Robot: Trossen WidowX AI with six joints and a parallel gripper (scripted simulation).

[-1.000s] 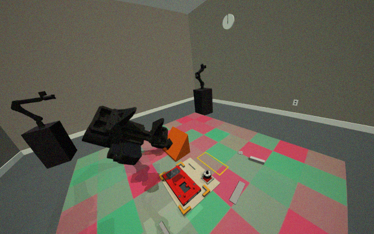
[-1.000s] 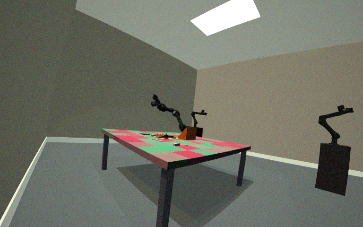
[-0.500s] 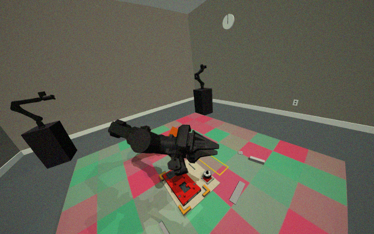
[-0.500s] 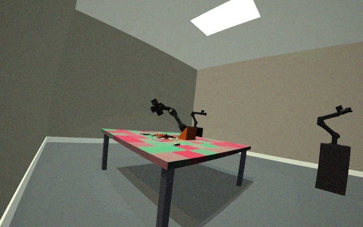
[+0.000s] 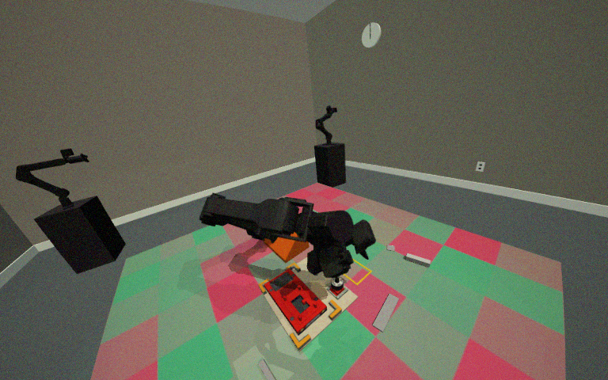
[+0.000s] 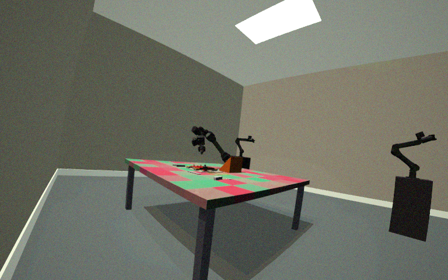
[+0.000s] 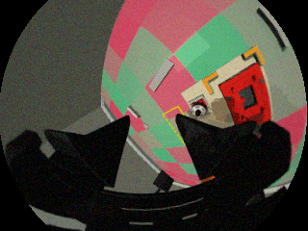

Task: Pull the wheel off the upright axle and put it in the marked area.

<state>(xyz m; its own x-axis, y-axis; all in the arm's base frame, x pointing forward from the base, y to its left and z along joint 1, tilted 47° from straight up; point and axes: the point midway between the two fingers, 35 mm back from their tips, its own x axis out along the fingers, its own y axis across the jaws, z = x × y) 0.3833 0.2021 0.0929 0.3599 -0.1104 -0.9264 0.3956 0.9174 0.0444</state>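
The black wheel is 130 mm below my gripper tip, 60 mm behind it and 20 mm to the right of it. Also, from my gripper tip: upright axle: 130 mm below, 60 mm behind, 20 mm to the right.
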